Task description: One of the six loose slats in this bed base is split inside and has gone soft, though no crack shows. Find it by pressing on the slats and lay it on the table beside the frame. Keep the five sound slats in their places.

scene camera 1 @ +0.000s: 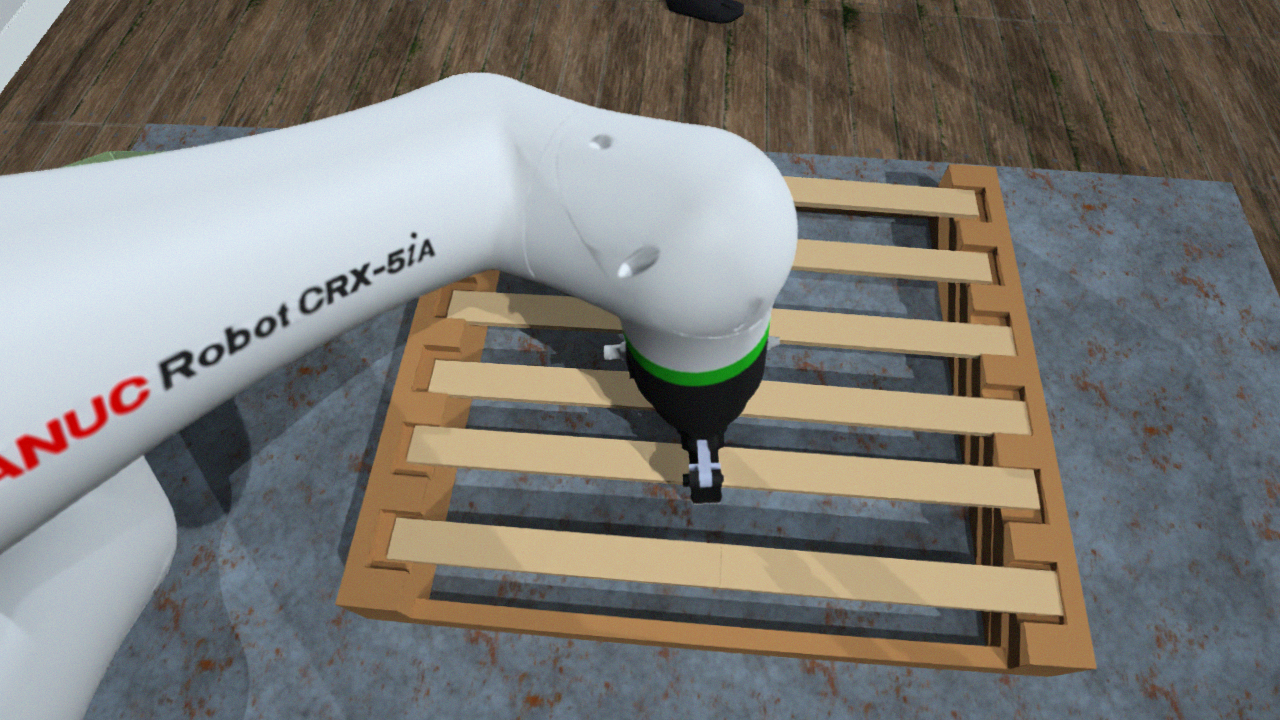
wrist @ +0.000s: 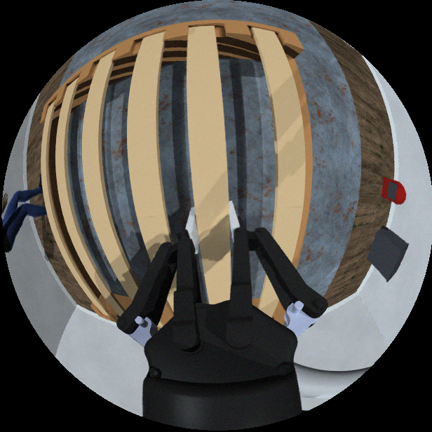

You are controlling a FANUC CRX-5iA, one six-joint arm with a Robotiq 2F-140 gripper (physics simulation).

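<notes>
The bed base frame (scene camera 1: 1015,367) (wrist: 295,42) lies on the table with six pale slats across it. My gripper (scene camera 1: 704,490) (wrist: 212,212) points down at the second slat from the front (scene camera 1: 877,477) (wrist: 207,125), near its middle. Its fingers are shut on that slat's two long edges. The slat lies flat, with its visible right end in its notch. The front slat (scene camera 1: 626,555) (wrist: 290,150), the third (scene camera 1: 537,385) (wrist: 145,115), the fourth (scene camera 1: 895,334) (wrist: 95,125), the fifth (scene camera 1: 895,261) and the rearmost (scene camera 1: 886,196) lie across the frame. My arm hides parts of the rear slats.
The blue-grey, rust-spotted table (scene camera 1: 1145,358) (wrist: 335,130) extends around the frame. Wooden floor (scene camera 1: 1074,98) lies beyond it. A green object (scene camera 1: 116,158) shows partly behind my arm. The wrist view shows blue-clad legs (wrist: 25,200), a red item (wrist: 394,190) and a dark box (wrist: 388,252) away from the table.
</notes>
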